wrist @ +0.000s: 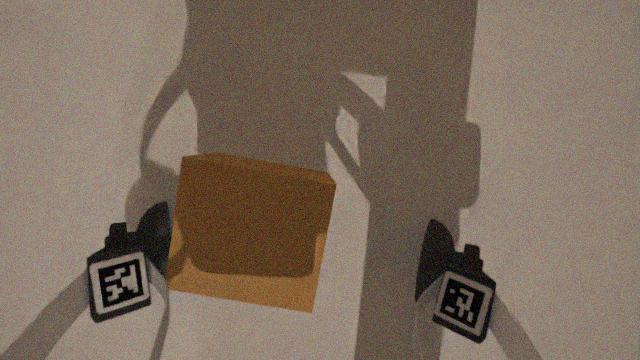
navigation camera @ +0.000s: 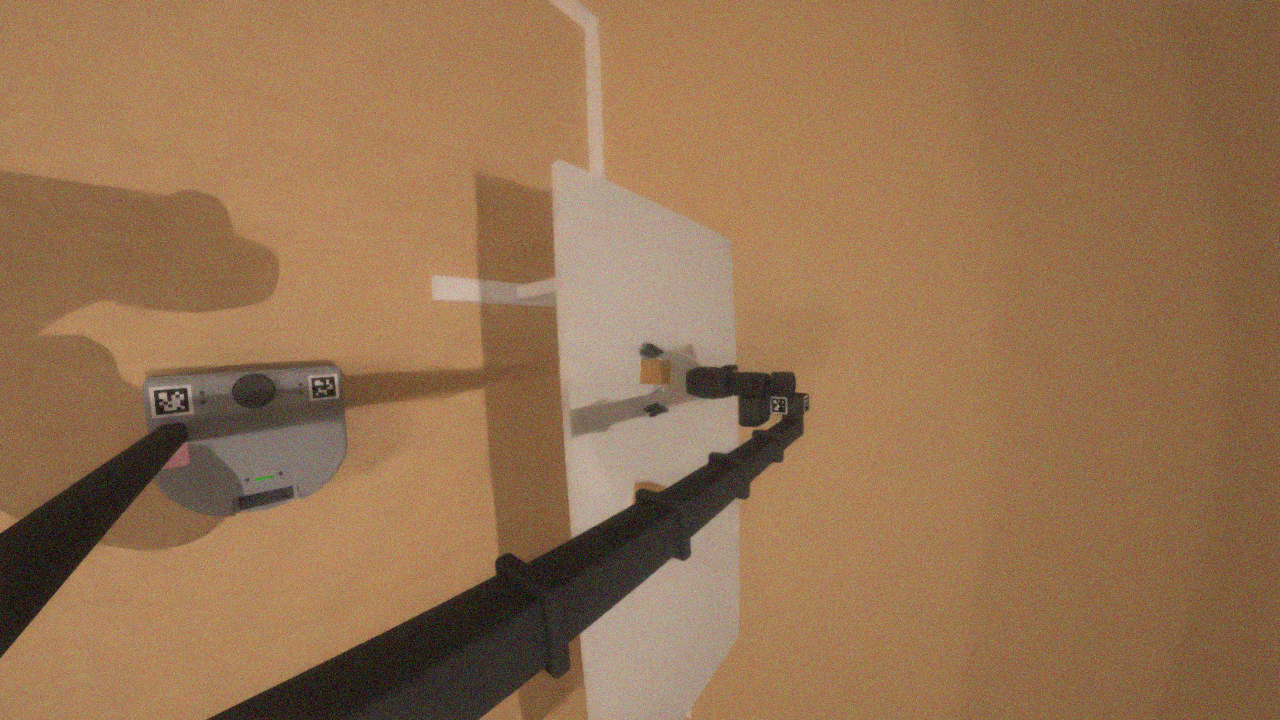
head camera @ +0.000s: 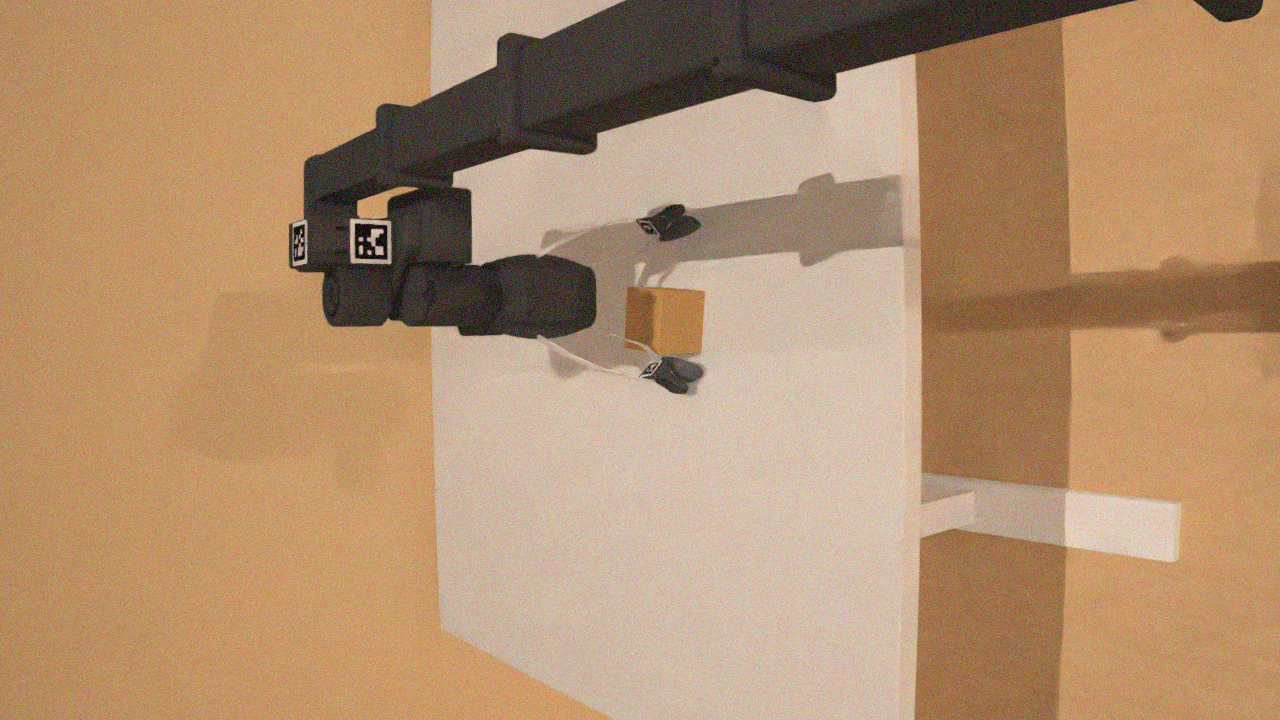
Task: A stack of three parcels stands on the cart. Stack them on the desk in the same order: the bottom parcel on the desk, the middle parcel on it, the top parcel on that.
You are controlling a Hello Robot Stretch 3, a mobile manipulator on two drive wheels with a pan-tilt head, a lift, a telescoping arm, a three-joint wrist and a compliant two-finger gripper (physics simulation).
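Observation:
An orange-brown box-shaped parcel sits on the white desk. My gripper is open, with its two fingers on opposite sides of this parcel. In the wrist view the left finger is close beside the parcel's left edge, and a wide gap lies between the parcel and the right finger. In the navigation view a brown patch, likely part of another parcel, shows at my arm's edge; the arm hides the rest. The cart cannot be made out.
My dark telescoping arm stretches over the desk and hides part of it. A white desk leg sticks out beyond the desk's edge over the floor. My wheeled base stands on the floor at the left of the navigation view.

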